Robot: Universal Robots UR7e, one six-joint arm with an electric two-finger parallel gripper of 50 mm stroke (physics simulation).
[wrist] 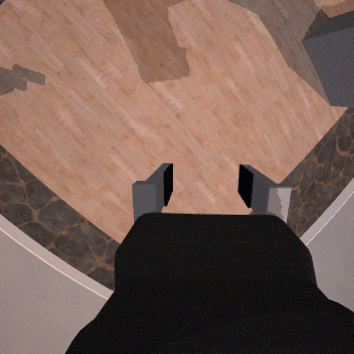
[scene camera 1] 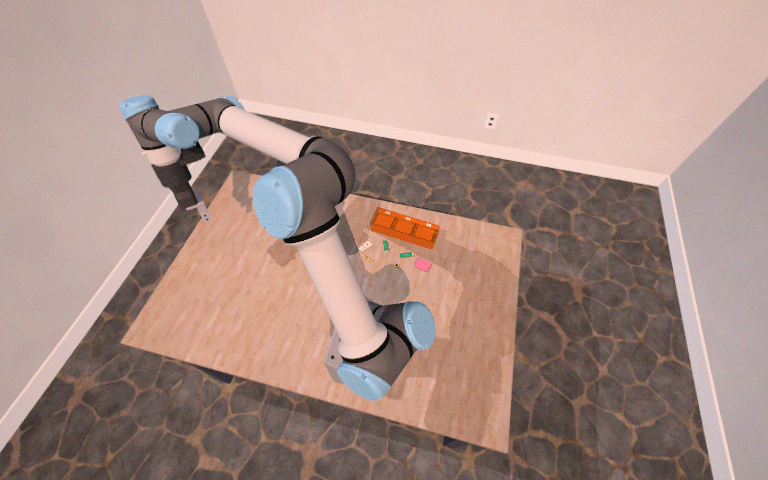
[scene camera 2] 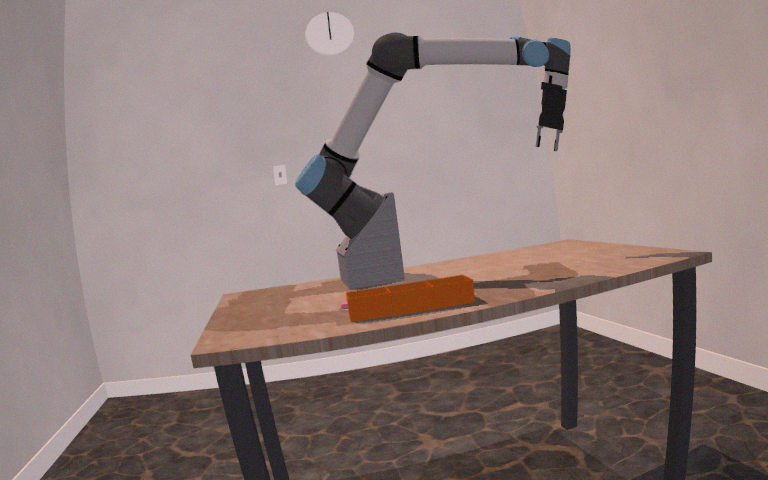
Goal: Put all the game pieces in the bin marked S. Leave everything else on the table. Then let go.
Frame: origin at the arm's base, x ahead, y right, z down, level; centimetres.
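Where they show: gripper, fingertip midpoint: [wrist: 205, 177] [scene camera 1: 206, 216] [scene camera 2: 546, 148]; arm's base at its link origin: [scene camera 2: 366, 218].
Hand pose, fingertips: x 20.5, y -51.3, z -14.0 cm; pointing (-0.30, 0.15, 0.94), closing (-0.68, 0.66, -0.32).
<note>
Things, the pixels of their centre, and the offset from my fingertips. Level surfaces: height alone.
- orange bin at the middle of its body: [scene camera 2: 409, 297] [scene camera 1: 405, 228] dy +57.0, dx +26.5, dz +29.7 cm
- white tile at the middle of its body: [scene camera 1: 364, 246] dy +43.0, dx +16.8, dz +31.7 cm
- thin yellow piece at the middle of its body: [scene camera 1: 368, 259] dy +45.6, dx +11.4, dz +31.5 cm
- dark piece at the middle of its body: [scene camera 1: 396, 265] dy +56.2, dx +10.7, dz +31.6 cm
- pink block at the middle of its body: [scene camera 1: 422, 265] dy +65.7, dx +12.5, dz +31.5 cm
- wooden table at its surface level: dz +32.1 cm
An orange bin [scene camera 1: 402, 233] [scene camera 2: 410, 301] with three compartments in a row stands on the table; its small white labels are too small to read, so I cannot tell which is S. In scene camera 1, small things lie beside it: a white tile [scene camera 1: 364, 246] with dark dots, like a domino, a green piece [scene camera 1: 385, 246], another green piece [scene camera 1: 406, 255], a thin yellow piece [scene camera 1: 369, 258], a small yellow and dark piece [scene camera 1: 397, 264] and a pink block [scene camera 1: 422, 264]. My gripper [scene camera 1: 205, 217] [scene camera 2: 547, 148] [wrist: 205, 177] is open and empty, high above the table's far end from the bin.
The wooden table [scene camera 1: 226, 305] [scene camera 2: 260, 333] [wrist: 150, 120] carries the grey robot base [scene camera 2: 370, 257] [wrist: 332, 62], which stands near the small things. The arm's upper link [scene camera 1: 334, 288] crosses the middle of scene camera 1 and hides part of the table.
</note>
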